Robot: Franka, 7 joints.
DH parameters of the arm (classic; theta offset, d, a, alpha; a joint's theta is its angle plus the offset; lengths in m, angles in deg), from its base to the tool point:
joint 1: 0 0.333 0 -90
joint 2: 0 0 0 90
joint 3: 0 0.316 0.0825 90
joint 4: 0 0 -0.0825 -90
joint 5: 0 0.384 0 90
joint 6: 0 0 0.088 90
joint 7: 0 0.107 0 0
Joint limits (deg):
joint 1: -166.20..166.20
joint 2: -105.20..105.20
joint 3: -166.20..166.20
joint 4: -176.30..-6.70
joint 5: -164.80..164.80
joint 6: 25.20..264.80
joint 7: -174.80..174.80
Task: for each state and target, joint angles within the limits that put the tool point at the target. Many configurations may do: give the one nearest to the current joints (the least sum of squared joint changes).
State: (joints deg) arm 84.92 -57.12 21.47 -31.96 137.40 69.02 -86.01
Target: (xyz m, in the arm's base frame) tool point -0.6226 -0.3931 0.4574
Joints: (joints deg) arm 42.77 -82.15 27.49 -24.06 128.91 49.86 -86.01
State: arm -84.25 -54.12 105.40 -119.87 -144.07 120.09 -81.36
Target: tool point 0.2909 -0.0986 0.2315
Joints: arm -79.62 -59.43 96.83 -171.26 -140.82 126.95 -81.36
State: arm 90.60 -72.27 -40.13 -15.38 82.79 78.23 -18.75
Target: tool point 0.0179 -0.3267 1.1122
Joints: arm 82.43 -37.28 -30.63 -24.29 90.13 115.89 -18.75
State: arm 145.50 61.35 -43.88 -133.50 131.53 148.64 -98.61
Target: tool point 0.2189 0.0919 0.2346
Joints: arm 154.18 72.75 -58.85 -173.03 133.49 171.41 -98.61
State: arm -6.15 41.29 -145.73 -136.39 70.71 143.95 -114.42
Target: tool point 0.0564 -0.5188 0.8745
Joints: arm -9.34 47.98 -120.82 -82.77 69.46 143.89 -114.42
